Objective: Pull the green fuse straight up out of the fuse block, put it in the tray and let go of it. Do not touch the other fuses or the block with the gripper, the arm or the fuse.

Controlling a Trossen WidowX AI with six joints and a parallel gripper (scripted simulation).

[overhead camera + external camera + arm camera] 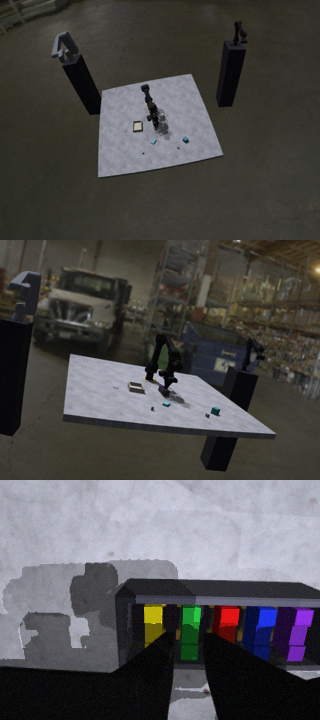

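Now: the green fuse 2 cm below my gripper tip. From my gripper tip the other things lie so: blue fuse 4 cm behind, 2 cm below, 1 cm to the right; then red fuse 2 cm below, 2 cm behind; then yellow fuse 2 cm below, 2 cm ahead.
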